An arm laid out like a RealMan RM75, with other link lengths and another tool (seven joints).
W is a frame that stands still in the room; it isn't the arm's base.
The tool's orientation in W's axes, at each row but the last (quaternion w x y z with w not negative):
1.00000 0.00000 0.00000 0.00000
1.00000 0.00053 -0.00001 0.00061
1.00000 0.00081 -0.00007 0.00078
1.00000 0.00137 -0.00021 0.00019
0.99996 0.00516 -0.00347 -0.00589
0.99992 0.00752 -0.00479 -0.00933
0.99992 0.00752 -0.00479 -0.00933
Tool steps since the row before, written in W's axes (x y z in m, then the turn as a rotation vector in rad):
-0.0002 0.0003 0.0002 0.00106 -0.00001 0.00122
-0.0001 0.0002 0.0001 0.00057 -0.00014 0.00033
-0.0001 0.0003 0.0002 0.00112 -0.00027 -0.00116
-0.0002 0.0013 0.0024 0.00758 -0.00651 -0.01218
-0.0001 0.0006 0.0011 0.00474 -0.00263 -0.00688
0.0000 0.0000 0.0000 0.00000 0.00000 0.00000
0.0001 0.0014 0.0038 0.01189 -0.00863 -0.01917
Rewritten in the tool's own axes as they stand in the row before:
-0.0002 0.0003 0.0002 0.00106 -0.00001 0.00122
-0.0001 0.0002 0.0001 0.00057 -0.00014 0.00033
-0.0001 0.0003 0.0002 0.00112 -0.00027 -0.00116
-0.0002 0.0013 0.0024 0.00757 -0.00655 -0.01217
-0.0001 0.0006 0.0011 0.00472 -0.00265 -0.00689
0.0000 0.0000 0.0000 0.00000 0.00000 0.00000
0.0001 0.0015 0.0038 0.01187 -0.00870 -0.01915

